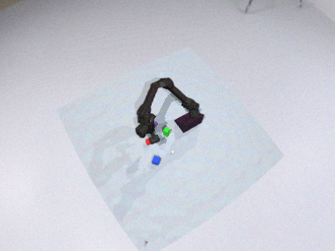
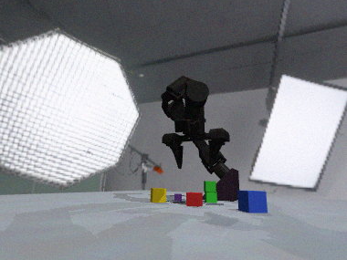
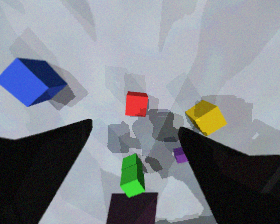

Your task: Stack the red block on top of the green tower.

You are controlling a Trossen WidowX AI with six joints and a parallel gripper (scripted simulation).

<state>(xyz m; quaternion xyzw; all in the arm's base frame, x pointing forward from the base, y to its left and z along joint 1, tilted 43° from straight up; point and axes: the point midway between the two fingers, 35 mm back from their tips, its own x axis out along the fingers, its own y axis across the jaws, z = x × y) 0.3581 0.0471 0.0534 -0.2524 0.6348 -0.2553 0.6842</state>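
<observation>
Right now my gripper tip is 8 cm above the red block. Also, from my gripper tip: blue block: 2 cm ahead, 15 cm to the left, 7 cm below; then yellow block: 1 cm behind, 12 cm to the right, 8 cm below; then small purple block: 11 cm behind, 10 cm to the right, 8 cm below.
</observation>
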